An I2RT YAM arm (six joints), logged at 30 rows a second.
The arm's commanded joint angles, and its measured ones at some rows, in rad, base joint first. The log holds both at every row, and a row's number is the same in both.
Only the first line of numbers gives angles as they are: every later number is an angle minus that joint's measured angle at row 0.
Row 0, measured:
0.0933, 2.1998, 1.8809, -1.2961, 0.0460, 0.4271
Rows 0 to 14, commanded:
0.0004, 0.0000, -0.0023, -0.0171, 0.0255, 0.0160
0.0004, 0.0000, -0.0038, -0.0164, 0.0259, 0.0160
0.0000, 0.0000, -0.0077, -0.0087, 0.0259, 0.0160
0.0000, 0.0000, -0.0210, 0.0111, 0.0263, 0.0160
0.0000, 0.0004, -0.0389, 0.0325, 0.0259, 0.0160
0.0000, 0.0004, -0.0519, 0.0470, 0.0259, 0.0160
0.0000, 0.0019, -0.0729, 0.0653, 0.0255, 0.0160
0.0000, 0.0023, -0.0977, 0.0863, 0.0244, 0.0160
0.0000, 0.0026, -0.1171, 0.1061, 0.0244, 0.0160
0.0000, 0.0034, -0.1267, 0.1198, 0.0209, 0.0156
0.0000, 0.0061, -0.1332, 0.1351, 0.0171, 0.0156
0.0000, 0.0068, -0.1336, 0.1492, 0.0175, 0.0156
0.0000, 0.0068, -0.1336, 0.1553, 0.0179, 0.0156
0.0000, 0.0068, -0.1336, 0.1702, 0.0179, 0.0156
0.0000, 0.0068, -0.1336, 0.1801, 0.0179, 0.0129
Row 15, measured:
0.0000, 0.0000, -0.1294, 0.1507, 0.0076, 0.0000
